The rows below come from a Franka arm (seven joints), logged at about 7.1 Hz.
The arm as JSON. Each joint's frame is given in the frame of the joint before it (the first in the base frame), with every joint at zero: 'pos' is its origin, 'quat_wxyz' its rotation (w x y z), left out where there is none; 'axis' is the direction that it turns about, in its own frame. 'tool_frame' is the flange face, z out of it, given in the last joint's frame.
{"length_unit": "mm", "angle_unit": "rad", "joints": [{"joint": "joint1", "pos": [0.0, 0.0, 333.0], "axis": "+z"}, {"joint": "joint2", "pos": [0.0, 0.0, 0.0], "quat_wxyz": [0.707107, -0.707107, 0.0, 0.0], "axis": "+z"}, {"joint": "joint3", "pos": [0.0, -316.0, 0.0], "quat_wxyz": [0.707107, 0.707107, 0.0, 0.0], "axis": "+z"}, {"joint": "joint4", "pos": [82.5, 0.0, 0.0], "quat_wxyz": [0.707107, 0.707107, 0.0, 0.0], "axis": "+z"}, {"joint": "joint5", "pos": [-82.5, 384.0, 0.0], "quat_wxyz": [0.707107, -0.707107, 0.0, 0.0], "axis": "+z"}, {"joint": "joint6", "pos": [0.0, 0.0, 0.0], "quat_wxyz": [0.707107, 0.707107, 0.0, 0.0], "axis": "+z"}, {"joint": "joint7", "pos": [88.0, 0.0, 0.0], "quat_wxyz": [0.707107, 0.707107, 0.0, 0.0], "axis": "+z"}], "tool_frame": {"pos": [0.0, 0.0, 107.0]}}
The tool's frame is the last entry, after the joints.
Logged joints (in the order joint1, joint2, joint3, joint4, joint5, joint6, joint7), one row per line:
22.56 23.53 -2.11 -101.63 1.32 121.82 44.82
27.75 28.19 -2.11 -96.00 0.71 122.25 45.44
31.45 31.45 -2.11 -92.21 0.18 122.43 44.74
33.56 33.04 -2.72 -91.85 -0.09 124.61 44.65
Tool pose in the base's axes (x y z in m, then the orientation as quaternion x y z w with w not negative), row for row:
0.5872 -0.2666 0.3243 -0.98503 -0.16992 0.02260 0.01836
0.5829 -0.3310 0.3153 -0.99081 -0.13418 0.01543 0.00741
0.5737 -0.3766 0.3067 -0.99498 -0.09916 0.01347 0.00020
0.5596 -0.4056 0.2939 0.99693 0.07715 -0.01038 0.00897
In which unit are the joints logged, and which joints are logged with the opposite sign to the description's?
The joints are logged in degrees. Opposite sign: joint1, joint7.
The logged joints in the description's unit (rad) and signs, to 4 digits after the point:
-0.3937 0.4107 -0.0368 -1.7738 0.0230 2.1262 -0.7823
-0.4843 0.4920 -0.0368 -1.6755 0.0124 2.1337 -0.7931
-0.5489 0.5489 -0.0368 -1.6094 0.0031 2.1368 -0.7809
-0.5857 0.5767 -0.0475 -1.6031 -0.0016 2.1749 -0.7793

